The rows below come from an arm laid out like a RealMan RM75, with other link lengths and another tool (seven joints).
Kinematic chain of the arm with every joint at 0, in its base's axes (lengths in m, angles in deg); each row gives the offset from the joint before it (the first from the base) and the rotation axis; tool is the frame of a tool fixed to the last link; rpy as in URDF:
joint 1: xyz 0 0 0.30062 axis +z
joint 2: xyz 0 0 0 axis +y
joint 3: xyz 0 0 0.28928 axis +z
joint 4: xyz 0 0 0 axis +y
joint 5: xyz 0 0 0.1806 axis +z
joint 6: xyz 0 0 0 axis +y
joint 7: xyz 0 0 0.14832 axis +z
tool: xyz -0.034 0.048 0.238 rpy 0 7.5 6.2
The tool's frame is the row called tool.
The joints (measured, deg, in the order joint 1, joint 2, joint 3, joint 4, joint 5, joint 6, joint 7), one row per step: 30.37 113.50 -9.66 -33.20 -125.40 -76.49 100.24; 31.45 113.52 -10.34 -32.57 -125.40 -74.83 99.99; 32.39 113.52 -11.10 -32.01 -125.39 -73.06 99.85; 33.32 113.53 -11.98 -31.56 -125.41 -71.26 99.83; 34.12 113.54 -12.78 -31.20 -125.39 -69.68 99.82; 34.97 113.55 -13.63 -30.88 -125.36 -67.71 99.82
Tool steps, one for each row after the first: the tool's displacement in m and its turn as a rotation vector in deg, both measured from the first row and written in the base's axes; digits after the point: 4 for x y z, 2 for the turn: -0.0028 0.0073 -0.0039 -0.03 -0.81 0.24; -0.0037 0.0143 -0.0074 -0.01 -1.73 0.25; -0.0041 0.0212 -0.0110 -0.04 -2.73 0.22; -0.0046 0.0272 -0.0138 -0.01 -3.65 0.21; -0.0035 0.0347 -0.0156 0.23 -4.81 0.00
